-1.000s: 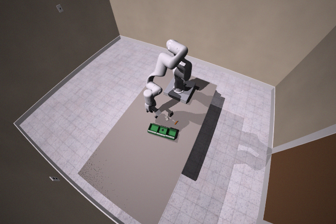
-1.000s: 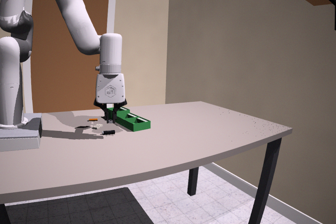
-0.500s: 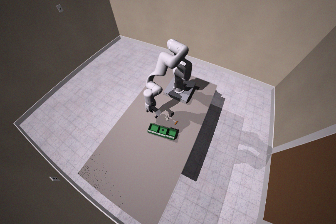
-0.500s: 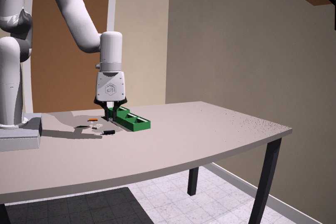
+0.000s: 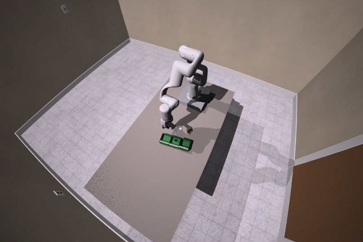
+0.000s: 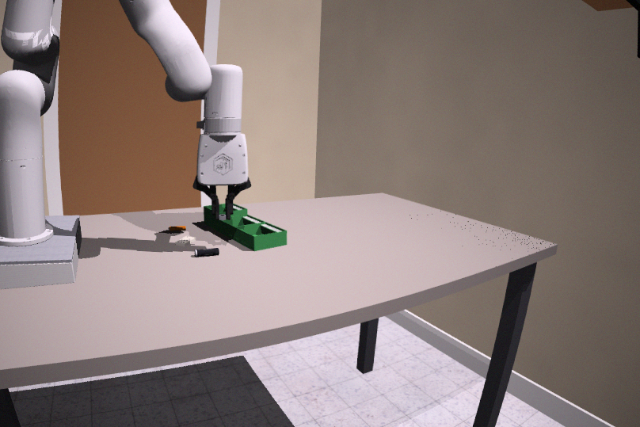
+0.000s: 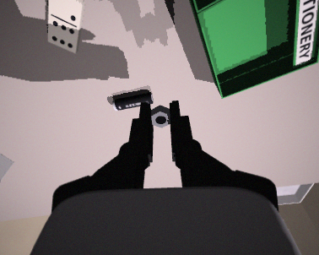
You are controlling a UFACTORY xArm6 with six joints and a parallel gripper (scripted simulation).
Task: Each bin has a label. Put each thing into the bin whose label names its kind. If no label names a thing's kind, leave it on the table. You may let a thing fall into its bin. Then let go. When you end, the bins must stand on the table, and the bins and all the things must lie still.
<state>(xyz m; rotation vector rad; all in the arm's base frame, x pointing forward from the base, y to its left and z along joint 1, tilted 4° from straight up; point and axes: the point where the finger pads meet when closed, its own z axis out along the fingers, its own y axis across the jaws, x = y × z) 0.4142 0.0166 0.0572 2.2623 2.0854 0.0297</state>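
Now: the green three-bin tray 110 mm to the left of my hand, 70 mm below it and 60 mm ahead of it. The rest, counted from my hand: white domino 80 mm below, 80 mm behind, 70 mm to the left; black battery 80 mm below, 40 mm behind, 30 mm to the right; silver nut 20 mm below.
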